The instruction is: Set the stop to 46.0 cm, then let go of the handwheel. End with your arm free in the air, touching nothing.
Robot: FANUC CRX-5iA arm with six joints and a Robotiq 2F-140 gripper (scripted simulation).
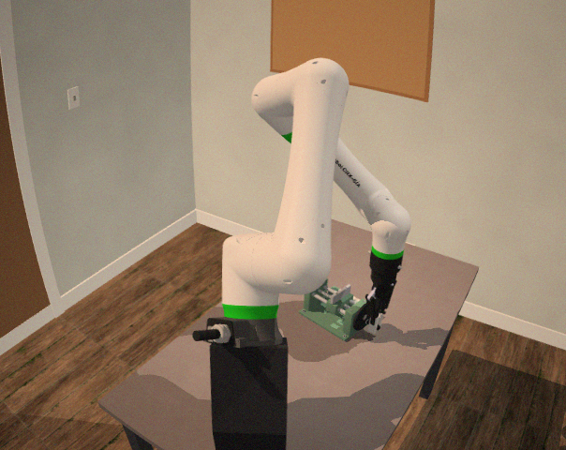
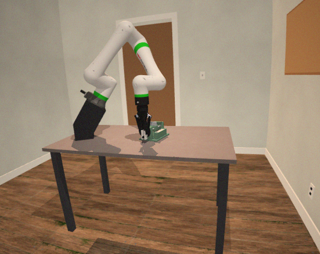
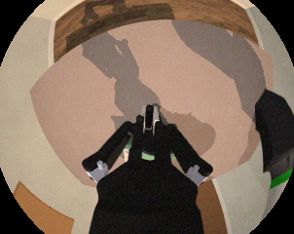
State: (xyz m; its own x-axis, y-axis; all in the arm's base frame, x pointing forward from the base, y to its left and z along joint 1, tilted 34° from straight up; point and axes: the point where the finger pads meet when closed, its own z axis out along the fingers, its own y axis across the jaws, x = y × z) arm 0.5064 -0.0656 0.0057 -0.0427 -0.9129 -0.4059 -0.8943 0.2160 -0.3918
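Now: hand 130 mm to the right of the green stop fixture and 30 mm below it. From my hand the other things lie so: black handwheel: 20 mm to the left, 10 mm below.
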